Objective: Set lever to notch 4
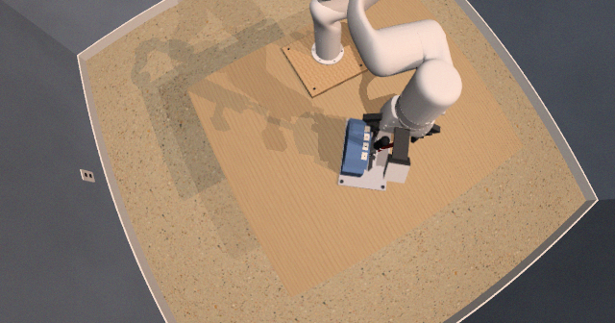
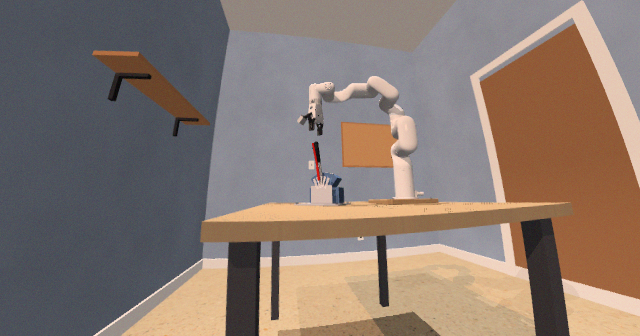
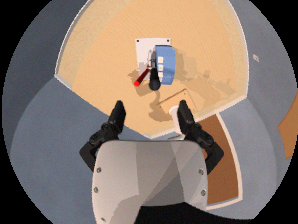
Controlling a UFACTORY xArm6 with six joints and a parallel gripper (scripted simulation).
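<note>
The red bar is 20 cm below my hand and 2 cm to the left of it.
</note>
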